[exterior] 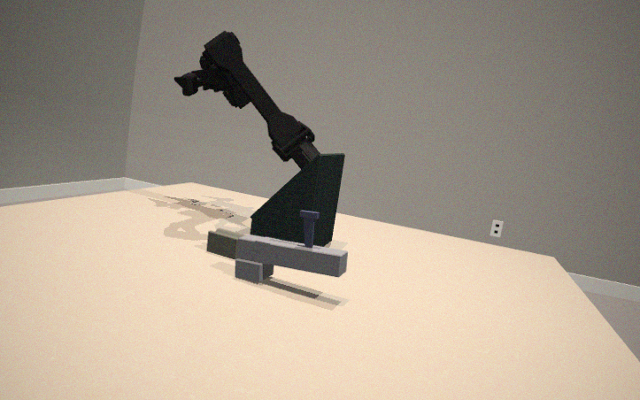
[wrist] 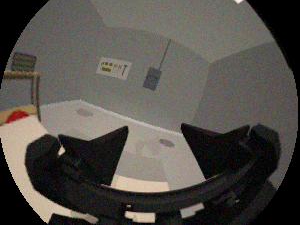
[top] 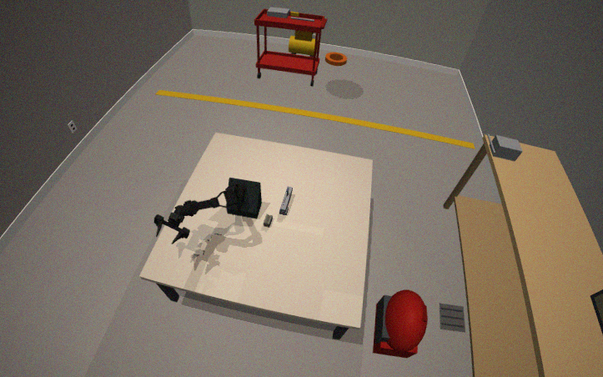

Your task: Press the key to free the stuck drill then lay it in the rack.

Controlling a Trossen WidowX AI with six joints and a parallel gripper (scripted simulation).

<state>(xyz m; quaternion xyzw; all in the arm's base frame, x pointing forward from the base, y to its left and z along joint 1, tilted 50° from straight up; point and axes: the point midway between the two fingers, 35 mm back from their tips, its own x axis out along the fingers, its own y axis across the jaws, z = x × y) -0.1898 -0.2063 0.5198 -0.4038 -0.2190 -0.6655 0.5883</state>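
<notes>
The dark blue key lies 450 mm ahead of my gripper tip, 670 mm to the left of it and 280 mm below it. Round my gripper tip: dark olive rack 370 mm ahead, 480 mm to the left, 360 mm below; then grey block 450 mm ahead, 640 mm to the left, 330 mm below; then tan drill 450 mm ahead, 620 mm to the left, 320 mm below.
</notes>
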